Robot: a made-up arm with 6 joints. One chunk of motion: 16 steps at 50 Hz.
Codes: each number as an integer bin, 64 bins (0 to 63) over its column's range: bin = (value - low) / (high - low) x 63, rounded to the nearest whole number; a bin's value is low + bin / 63 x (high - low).
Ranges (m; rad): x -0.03..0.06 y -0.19..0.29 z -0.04..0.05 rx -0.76..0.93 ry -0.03..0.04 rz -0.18..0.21
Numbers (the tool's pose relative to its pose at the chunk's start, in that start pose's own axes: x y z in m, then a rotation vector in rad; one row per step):
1: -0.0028 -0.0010 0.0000 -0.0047 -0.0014 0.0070
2: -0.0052 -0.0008 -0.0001 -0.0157 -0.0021 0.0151
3: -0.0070 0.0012 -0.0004 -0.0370 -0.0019 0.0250
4: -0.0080 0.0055 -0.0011 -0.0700 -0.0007 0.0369
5: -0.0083 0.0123 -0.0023 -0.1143 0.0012 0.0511
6: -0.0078 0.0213 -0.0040 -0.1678 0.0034 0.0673
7: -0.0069 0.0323 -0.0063 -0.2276 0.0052 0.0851
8: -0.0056 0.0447 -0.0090 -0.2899 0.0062 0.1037
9: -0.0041 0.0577 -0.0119 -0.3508 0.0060 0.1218
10: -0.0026 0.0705 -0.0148 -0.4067 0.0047 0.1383
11: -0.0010 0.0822 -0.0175 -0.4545 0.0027 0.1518
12: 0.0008 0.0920 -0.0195 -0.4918 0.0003 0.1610
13: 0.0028 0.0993 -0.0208 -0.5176 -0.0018 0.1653
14: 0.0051 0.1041 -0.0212 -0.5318 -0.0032 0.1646
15: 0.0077 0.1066 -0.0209 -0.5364 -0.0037 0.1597
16: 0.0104 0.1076 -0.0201 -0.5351 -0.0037 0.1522
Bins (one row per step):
1: 19 25 28 28 26 30
2: 17 25 28 28 25 32
3: 16 25 28 27 25 33
4: 15 26 27 26 26 35
5: 15 27 26 24 28 37
6: 16 28 25 22 30 40
7: 16 29 24 20 32 43
8: 17 31 22 18 33 46
9: 18 33 20 15 32 49
10: 19 34 18 13 31 51
11: 20 36 16 11 29 54
12: 22 37 14 10 27 55
13: 23 38 13 9 25 56
14: 25 39 13 9 24 56
15: 26 39 13 8 24 55
16: 28 39 14 8 24 54

